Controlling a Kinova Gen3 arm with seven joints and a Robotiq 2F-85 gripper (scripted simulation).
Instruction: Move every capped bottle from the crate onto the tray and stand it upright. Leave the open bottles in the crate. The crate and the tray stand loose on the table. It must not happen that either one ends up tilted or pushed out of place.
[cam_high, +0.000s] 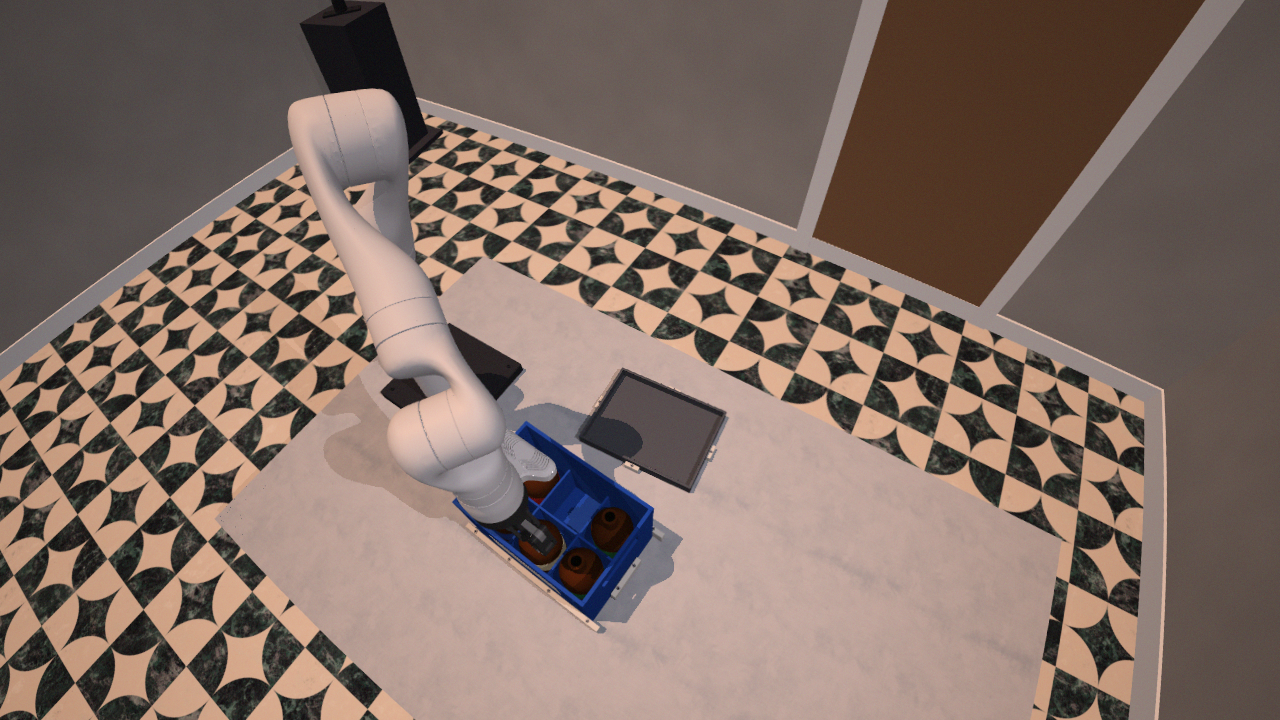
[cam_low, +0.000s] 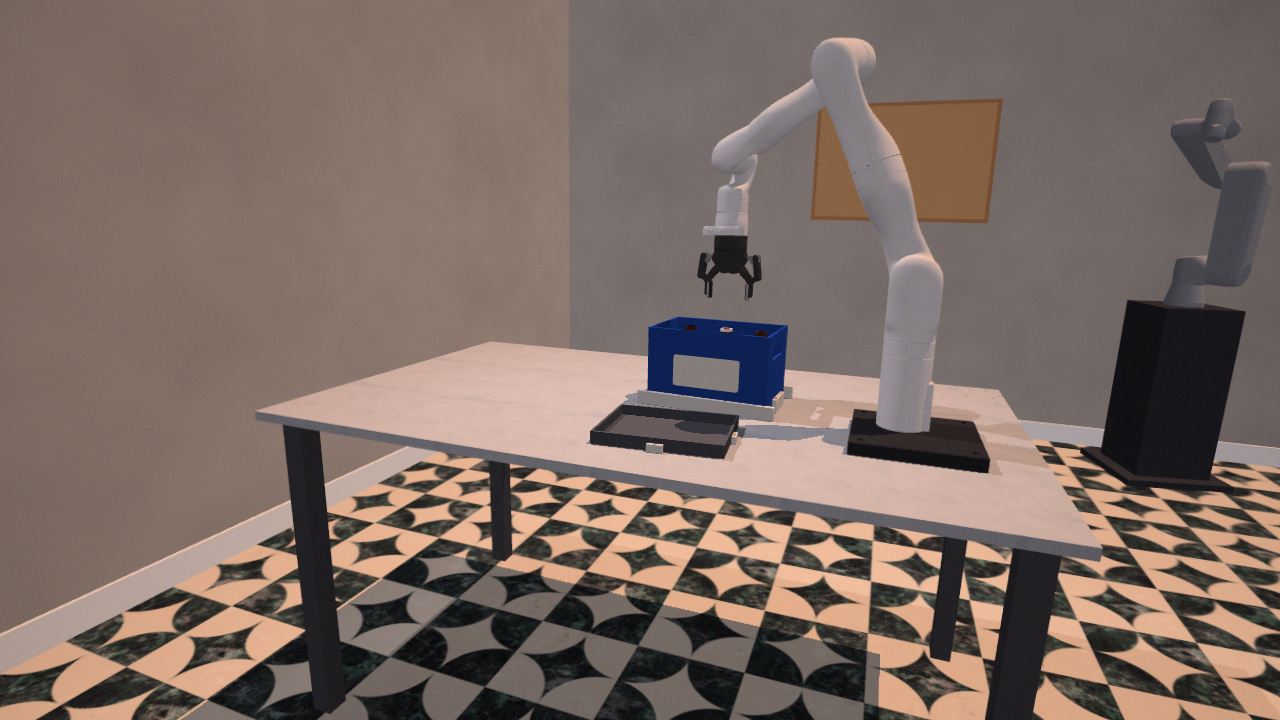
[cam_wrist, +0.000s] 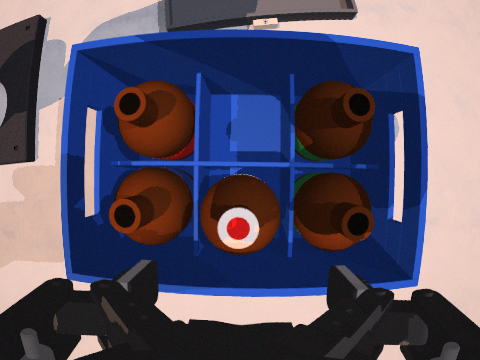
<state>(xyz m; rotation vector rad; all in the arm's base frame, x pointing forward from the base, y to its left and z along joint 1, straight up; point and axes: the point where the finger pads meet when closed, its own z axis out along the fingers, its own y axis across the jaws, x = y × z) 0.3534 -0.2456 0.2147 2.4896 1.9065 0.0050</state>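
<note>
The brown capped bottle lies 15 cm below my hand and 2 cm to the left of it. From my hand the other things lie so: dark tray 33 cm to the left, 22 cm below, 9 cm ahead; then blue crate 15 cm below, 6 cm to the left, 1 cm ahead.
</note>
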